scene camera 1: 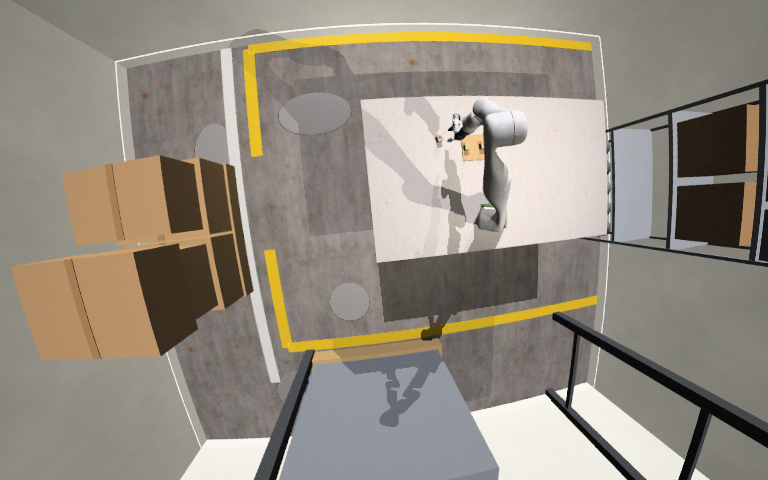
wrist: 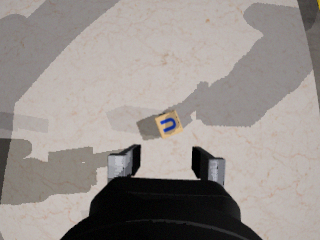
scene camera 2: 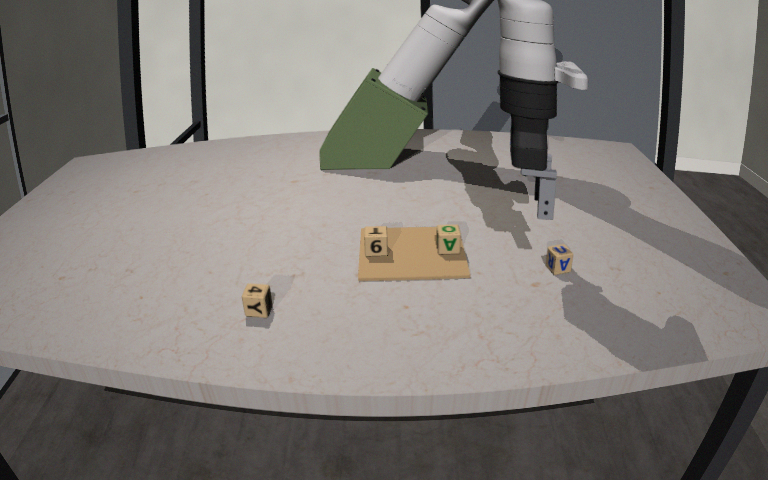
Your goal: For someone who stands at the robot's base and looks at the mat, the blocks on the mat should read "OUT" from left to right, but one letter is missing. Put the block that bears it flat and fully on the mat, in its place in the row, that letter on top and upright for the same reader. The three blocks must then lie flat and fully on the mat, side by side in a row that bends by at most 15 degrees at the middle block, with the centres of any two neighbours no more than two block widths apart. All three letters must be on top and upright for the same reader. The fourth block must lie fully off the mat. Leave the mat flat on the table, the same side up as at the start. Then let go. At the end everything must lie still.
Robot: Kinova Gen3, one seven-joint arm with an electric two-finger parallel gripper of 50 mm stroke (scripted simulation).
In view: the gripper point(scene camera 2: 543, 208) and a tan mat point(scene camera 2: 412, 251).
The gripper is seen too in the wrist view point(wrist: 166, 156). The wrist view does not show the tan mat: it is out of frame.
